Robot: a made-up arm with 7 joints. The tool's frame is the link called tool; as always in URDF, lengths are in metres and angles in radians. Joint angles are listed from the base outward.
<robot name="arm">
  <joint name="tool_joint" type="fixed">
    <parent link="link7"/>
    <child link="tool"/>
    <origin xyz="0 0 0" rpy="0 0 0"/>
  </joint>
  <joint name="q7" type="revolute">
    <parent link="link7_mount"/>
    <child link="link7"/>
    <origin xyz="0 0 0" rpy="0 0 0"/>
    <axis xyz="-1 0 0"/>
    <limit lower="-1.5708" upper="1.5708"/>
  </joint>
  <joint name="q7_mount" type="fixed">
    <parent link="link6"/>
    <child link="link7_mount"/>
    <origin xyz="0 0 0" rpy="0 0 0"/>
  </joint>
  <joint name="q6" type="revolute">
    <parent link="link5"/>
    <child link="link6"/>
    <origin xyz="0 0 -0.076" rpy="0 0 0"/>
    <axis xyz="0 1 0"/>
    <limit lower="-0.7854" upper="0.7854"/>
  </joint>
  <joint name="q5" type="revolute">
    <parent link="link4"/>
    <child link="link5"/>
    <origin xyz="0 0 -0.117" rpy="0 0 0"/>
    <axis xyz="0 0 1"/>
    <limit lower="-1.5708" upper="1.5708"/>
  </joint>
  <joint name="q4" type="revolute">
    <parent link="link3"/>
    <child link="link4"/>
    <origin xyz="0 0 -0.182" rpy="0 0 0"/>
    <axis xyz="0 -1 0"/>
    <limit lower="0" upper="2.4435"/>
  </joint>
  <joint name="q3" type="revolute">
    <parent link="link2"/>
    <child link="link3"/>
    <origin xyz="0 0 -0.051" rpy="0 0 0"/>
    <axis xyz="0 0 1"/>
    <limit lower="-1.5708" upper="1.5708"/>
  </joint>
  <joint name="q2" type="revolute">
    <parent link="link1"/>
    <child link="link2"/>
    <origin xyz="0 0.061 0" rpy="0 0 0"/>
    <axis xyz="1 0 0"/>
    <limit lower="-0.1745" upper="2"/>
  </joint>
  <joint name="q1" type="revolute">
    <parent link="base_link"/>
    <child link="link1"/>
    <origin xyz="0 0.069 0" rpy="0 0 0"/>
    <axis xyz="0 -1 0"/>
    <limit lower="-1.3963" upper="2"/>
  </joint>
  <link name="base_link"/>
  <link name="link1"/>
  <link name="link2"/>
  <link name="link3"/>
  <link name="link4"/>
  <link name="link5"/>
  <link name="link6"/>
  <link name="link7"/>
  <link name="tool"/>
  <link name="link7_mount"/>
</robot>
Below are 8 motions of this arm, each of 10 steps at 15 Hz.
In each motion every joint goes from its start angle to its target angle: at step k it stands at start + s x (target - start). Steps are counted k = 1, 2, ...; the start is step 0. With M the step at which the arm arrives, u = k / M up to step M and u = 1 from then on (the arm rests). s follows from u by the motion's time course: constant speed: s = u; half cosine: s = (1 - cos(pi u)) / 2; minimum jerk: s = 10 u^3 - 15 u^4 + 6 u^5.
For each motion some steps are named. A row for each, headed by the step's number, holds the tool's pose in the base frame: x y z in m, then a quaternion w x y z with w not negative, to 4 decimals.
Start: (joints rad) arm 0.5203 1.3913 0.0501 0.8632 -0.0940 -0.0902 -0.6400
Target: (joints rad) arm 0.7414 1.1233 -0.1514 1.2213 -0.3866 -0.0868 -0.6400
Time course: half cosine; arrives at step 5
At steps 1, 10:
1: 0.1640 0.4769 0.0199 0.3165 0.7863 -0.5306 0.0029
10: 0.2363 0.3878 0.0074 0.2184 0.7139 -0.6566 -0.1070

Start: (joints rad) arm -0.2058 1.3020 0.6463 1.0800 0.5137 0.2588 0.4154
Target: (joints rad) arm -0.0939 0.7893 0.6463 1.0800 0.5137 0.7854 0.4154
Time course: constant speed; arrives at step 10
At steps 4, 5, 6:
4: 0.1251 0.4650 -0.0777 0.8381 0.2095 -0.4949 0.0939
5: 0.1234 0.4617 -0.0932 0.8504 0.1816 -0.4778 0.1244
6: 0.1221 0.4575 -0.1085 0.8614 0.1525 -0.4596 0.1535

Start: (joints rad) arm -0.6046 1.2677 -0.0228 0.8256 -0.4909 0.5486 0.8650
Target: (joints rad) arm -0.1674 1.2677 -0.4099 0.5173 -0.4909 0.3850 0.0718
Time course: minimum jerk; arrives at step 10
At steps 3, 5, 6, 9, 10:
3: 0.0540 0.4805 -0.1733 0.8173 0.3114 0.3564 -0.3287
5: 0.0562 0.4889 -0.1732 0.7706 0.4113 0.3156 -0.3706
6: 0.0576 0.4934 -0.1721 0.7398 0.4635 0.2915 -0.3910
9: 0.0603 0.5009 -0.1685 0.6790 0.5478 0.2478 -0.4213
10: 0.0603 0.5011 -0.1683 0.6772 0.5500 0.2466 -0.4221

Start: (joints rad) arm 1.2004 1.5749 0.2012 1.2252 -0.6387 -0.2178 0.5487
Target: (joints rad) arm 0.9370 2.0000 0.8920 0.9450 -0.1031 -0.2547 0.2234
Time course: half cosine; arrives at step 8
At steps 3, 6, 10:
3: -0.0310 0.4314 0.1933 0.2998 0.8288 -0.4589 -0.1121
6: -0.1258 0.4059 0.2219 0.0916 0.8291 -0.5505 0.0339
10: -0.1471 0.3940 0.2300 0.0245 0.8156 -0.5746 0.0641

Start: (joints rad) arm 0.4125 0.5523 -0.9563 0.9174 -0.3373 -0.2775 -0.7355
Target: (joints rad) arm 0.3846 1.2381 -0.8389 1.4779 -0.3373 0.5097 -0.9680
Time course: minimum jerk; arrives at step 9
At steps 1, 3, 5, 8, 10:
1: 0.2268 0.2091 -0.2967 0.5155 0.3204 -0.6801 -0.4112
3: 0.2253 0.2404 -0.2729 0.4931 0.4162 -0.6462 -0.4075
5: 0.2164 0.2901 -0.2167 0.4187 0.5899 -0.5687 -0.3916
8: 0.2010 0.3199 -0.1549 0.3120 0.7314 -0.4833 -0.3662
10: 0.2005 0.3205 -0.1530 0.3084 0.7351 -0.4807 -0.3654

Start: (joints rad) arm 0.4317 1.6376 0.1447 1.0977 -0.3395 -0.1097 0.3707
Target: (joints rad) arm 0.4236 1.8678 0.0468 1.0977 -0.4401 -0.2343 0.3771
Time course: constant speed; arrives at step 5
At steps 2, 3, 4, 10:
2: 0.1269 0.4440 0.1334 0.5023 0.6986 -0.2878 -0.4204
3: 0.1228 0.4412 0.1435 0.4893 0.7064 -0.2593 -0.4409
4: 0.1187 0.4381 0.1534 0.4765 0.7127 -0.2300 -0.4605
10: 0.1147 0.4345 0.1632 0.4640 0.7177 -0.1999 -0.4792

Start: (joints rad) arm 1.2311 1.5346 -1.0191 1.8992 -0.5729 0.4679 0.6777
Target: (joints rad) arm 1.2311 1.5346 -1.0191 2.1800 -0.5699 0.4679 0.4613
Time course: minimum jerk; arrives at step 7
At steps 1, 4, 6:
1: 0.1839 0.2938 0.0363 0.5088 0.6041 -0.2484 -0.5608
4: 0.1697 0.2642 0.0339 0.4095 0.6189 -0.3282 -0.5844
6: 0.1596 0.2486 0.0320 0.3522 0.6205 -0.3741 -0.5924

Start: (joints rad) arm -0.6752 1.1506 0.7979 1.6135 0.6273 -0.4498 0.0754
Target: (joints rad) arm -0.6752 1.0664 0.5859 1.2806 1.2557 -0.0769 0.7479
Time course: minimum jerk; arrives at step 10
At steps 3, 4, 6, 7, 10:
3: 0.1227 0.3995 -0.0699 0.5729 0.2132 -0.7671 -0.1946
4: 0.1182 0.4066 -0.0819 0.6255 0.1628 -0.7442 -0.1684
6: 0.1045 0.4214 -0.1106 0.7138 0.0231 -0.6932 -0.0966
7: 0.0974 0.4267 -0.1226 0.7343 -0.0414 -0.6746 -0.0629
10: 0.0892 0.4318 -0.1352 0.7445 -0.1109 -0.6578 -0.0260

